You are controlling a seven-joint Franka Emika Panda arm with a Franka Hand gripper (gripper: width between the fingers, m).
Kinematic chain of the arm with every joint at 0, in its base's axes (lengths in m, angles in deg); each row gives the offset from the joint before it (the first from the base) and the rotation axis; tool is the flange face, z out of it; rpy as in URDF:
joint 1: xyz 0 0 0.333 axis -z
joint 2: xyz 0 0 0 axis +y
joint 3: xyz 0 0 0.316 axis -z
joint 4: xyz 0.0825 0 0 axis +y
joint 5: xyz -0.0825 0 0.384 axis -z
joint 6: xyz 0 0 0 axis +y
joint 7: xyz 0.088 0 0 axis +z
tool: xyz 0 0 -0.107 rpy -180 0 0
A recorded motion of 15 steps. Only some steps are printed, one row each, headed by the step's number.
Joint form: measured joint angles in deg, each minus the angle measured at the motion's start. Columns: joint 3, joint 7, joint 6, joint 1, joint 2, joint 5, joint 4.
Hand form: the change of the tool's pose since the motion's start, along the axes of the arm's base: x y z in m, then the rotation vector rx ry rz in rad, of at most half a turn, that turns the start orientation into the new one. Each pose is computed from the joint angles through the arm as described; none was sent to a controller.
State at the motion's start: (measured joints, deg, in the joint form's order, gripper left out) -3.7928 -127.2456 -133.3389 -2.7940 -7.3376 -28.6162 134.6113
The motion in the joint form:
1: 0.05 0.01 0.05 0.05 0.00 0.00 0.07
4: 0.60 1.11 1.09 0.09 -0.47 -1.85 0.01
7: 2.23 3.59 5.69 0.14 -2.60 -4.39 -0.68
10: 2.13 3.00 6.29 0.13 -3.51 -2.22 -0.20
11: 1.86 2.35 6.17 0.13 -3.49 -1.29 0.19
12: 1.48 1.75 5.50 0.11 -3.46 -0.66 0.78
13: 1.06 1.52 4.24 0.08 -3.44 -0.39 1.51
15: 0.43 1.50 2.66 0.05 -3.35 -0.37 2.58
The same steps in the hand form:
1: -0.0003 -0.0009 -0.0006 0.0001 0.0019 -0.0013
4: -0.0015 -0.0044 0.0027 0.0289 0.0046 -0.0062
7: -0.0068 -0.0126 0.0206 0.0856 0.0119 0.0125
10: -0.0115 -0.0123 0.0231 0.0573 0.0165 0.0303
11: -0.0133 -0.0107 0.0197 0.0431 0.0257 0.0324
12: -0.0151 -0.0086 0.0155 0.0305 0.0296 0.0308
13: -0.0166 -0.0065 0.0112 0.0200 0.0241 0.0288
15: -0.0192 -0.0031 0.0041 0.0103 0.0195 0.0291

